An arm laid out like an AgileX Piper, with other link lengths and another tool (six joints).
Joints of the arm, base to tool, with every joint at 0 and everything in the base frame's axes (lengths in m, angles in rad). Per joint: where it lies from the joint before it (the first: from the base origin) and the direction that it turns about. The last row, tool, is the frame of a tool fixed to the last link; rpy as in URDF.
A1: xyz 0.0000 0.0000 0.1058 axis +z
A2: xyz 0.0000 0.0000 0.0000 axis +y
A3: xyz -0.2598 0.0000 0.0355 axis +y
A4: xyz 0.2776 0.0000 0.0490 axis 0.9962 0 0.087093
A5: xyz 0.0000 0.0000 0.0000 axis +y
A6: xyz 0.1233 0.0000 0.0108 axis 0.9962 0 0.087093
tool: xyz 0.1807 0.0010 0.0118 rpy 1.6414 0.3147 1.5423
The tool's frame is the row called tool.
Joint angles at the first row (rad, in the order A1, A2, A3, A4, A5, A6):
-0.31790 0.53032 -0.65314 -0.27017 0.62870 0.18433
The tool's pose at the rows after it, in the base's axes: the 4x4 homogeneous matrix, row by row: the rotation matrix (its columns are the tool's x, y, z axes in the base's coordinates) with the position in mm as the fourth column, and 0 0 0 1 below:
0.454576 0.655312 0.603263 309.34; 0.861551 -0.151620 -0.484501 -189.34; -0.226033 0.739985 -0.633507 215.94; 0 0 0 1
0.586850 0.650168 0.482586 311.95; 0.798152 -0.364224 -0.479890 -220.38; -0.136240 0.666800 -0.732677 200.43; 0 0 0 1
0.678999 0.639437 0.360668 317.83; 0.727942 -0.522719 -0.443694 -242.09; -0.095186 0.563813 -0.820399 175.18; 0 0 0 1
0.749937 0.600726 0.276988 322.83; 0.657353 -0.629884 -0.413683 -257.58; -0.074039 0.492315 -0.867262 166.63; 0 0 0 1
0.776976 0.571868 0.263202 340.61; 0.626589 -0.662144 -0.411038 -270.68; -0.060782 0.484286 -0.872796 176.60; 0 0 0 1
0.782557 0.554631 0.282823 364.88; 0.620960 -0.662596 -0.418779 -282.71; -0.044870 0.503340 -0.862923 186.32; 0 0 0 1
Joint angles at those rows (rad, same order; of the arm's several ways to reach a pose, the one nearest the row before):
-0.37761 0.73056 -0.79882 -0.32024 0.72457 0.41965
-0.42212 0.92592 -0.95189 -0.34173 0.83095 0.57836
-0.44943 1.12161 -1.09477 -0.34416 0.93216 0.68417
-0.46517 1.26748 -1.23958 -0.34416 1.03225 0.76196
-0.46759 1.37393 -1.37765 -0.34587 1.07913 0.79190
-0.46760 1.45967 -1.48299 -0.34587 1.07545 0.80219

